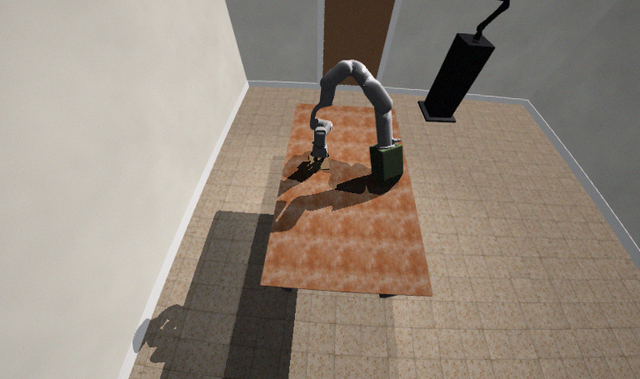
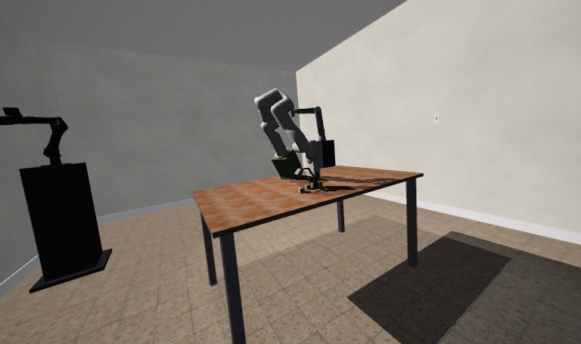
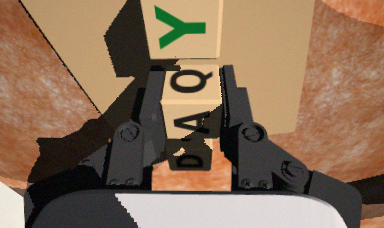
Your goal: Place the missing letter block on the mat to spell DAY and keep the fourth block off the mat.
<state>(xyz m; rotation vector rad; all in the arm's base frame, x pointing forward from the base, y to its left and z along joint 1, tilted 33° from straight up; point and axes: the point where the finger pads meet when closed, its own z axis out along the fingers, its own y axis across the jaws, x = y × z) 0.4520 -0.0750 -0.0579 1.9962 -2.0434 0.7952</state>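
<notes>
The tan mat lies 3 cm below my hand. From my hand the other things lie so: D block 5 cm to the left, 1 cm below, 1 cm ahead.
</notes>
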